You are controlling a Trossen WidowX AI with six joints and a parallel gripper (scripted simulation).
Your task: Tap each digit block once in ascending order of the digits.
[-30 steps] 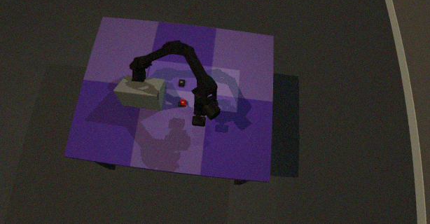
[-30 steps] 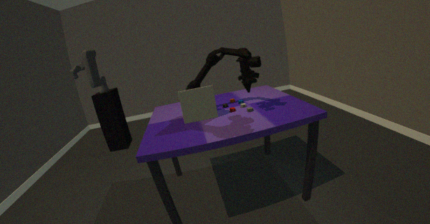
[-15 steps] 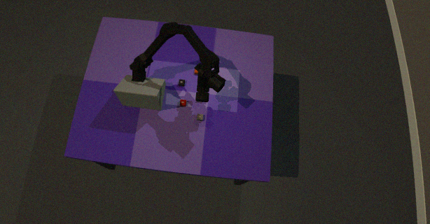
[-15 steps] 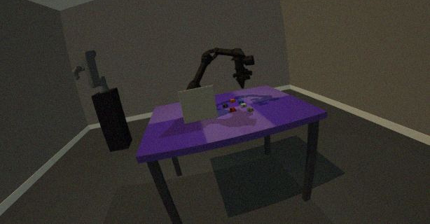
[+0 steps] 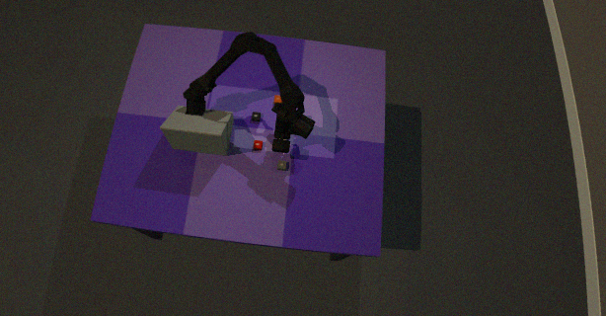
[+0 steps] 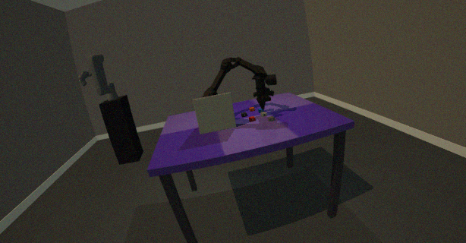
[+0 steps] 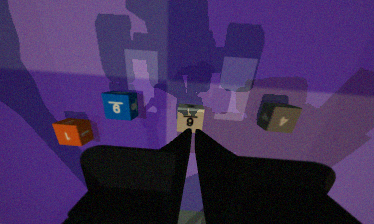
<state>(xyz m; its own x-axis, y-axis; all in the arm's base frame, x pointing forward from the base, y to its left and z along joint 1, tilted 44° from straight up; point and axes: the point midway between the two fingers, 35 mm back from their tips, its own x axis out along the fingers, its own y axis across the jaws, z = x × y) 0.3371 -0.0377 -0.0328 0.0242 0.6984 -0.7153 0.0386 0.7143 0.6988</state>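
Now: the cream block 30 mm below my gripper tip. From my gripper tip the other things lie so: grey block (110 mm to the right, 30 mm below, 10 mm ahead); then blue block (90 mm to the left, 30 mm below, 20 mm ahead); then red block (90 mm behind, 30 mm to the right, 30 mm below).
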